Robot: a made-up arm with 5 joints.
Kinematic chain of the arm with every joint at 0, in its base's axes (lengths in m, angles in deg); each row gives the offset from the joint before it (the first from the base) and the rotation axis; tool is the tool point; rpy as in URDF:
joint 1: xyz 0 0 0.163 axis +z
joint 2: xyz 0 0 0 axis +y
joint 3: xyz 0.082 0 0.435 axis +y
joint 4: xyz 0.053 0 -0.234 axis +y
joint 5: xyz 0.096 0 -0.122 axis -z
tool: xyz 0 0 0 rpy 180 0 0
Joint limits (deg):
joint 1: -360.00..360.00
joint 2: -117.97..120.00
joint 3: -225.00..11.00
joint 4: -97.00..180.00
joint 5: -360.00..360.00
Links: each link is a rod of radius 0.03 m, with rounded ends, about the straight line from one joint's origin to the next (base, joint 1, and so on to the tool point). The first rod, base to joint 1, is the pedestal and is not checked.
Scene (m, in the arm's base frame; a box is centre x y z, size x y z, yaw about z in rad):
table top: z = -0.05
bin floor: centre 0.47 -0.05 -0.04 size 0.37 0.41 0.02 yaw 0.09
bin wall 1: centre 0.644 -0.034 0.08 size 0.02 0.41 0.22 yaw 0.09
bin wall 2: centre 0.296 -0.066 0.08 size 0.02 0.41 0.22 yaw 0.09
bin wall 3: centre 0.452 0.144 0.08 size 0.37 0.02 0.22 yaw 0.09
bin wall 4: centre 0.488 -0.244 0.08 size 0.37 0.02 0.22 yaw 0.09
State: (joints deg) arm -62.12 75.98 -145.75 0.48 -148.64
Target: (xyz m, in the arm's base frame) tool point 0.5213 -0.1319 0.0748
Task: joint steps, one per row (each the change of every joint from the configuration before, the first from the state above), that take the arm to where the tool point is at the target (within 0.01 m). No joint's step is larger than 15 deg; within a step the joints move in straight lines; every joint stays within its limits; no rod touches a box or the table.
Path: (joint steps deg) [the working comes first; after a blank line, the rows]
Joints at the target: -14.20 43.19 -62.56 37.76 -148.64
Straight joint move there: touches bin wall 4.

1: 7.99 -9.21 13.57 6.26 0.00
2: 7.98 -9.20 13.57 6.27 0.00
3: 7.99 -9.21 13.58 6.26 0.00
4: 7.99 -9.20 13.57 6.26 0.00
5: 7.98 -9.21 13.57 6.27 0.00
6: 7.99 -9.20 13.57 6.26 0.00
7: 0.00 11.22 0.88 -0.15 0.00
8: 0.00 11.22 0.88 -0.15 0.00

